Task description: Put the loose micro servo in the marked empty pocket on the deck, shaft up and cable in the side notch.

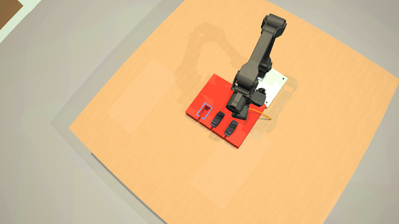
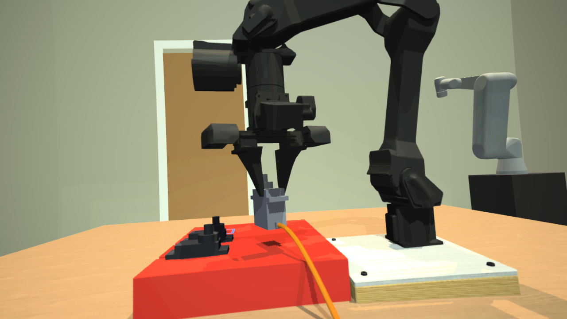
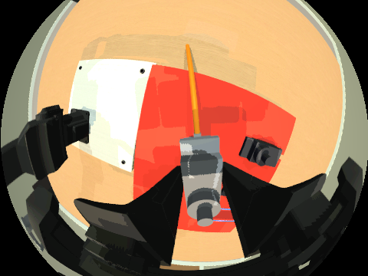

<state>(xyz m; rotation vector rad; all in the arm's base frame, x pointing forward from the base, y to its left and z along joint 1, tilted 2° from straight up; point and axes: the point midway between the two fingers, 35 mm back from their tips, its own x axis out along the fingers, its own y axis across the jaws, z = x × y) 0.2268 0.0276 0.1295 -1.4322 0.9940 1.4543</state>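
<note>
Right now the red deck is 10 cm below my gripper tip and 7 cm to the right of it.
</note>
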